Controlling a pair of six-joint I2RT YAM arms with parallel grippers.
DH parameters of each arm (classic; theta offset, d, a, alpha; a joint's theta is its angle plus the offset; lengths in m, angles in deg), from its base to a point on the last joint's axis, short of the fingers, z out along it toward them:
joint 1: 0 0.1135 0.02 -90
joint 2: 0 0 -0.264 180
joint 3: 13.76 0 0.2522 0
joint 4: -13.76 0 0.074 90
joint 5: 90 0 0 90
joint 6: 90 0.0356 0 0
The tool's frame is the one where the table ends.
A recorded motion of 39 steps. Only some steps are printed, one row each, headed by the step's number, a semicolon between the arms.
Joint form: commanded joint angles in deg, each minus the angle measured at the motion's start. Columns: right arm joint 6, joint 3, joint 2, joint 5, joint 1, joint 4; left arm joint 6, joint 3, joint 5, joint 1, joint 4, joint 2.
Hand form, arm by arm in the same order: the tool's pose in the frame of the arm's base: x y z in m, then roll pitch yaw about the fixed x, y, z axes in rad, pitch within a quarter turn. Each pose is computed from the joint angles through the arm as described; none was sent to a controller.
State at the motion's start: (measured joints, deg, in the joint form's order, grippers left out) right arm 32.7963 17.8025 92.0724 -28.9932 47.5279 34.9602; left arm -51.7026 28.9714 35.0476 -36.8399 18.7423 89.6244
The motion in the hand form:
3: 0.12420 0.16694 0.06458 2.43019 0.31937 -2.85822; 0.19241 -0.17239 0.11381 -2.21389 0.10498 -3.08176
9: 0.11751 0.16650 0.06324 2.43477 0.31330 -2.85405; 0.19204 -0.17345 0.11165 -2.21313 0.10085 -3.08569
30: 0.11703 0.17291 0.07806 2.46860 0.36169 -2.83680; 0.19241 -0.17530 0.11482 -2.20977 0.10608 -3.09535
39: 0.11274 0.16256 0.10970 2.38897 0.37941 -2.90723; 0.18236 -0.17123 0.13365 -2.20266 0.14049 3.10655
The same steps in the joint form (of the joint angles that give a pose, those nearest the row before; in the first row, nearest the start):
3: 1.91 -3.07 1.27 4.29 1.72 -8.68; -0.26 -1.47 -0.68 -0.56 -2.70 0.18
9: 3.05 -4.13 0.92 5.11 3.20 -7.93; -0.41 -1.55 -0.54 -0.78 -2.04 0.82
30: 2.18 -2.34 -4.19 8.39 4.94 -13.92; -0.09 -0.98 -0.36 -1.03 -2.88 0.39
39: 5.23 -2.94 -18.14 7.13 3.89 -22.82; 4.53 -0.64 1.93 -1.45 -10.51 -6.01

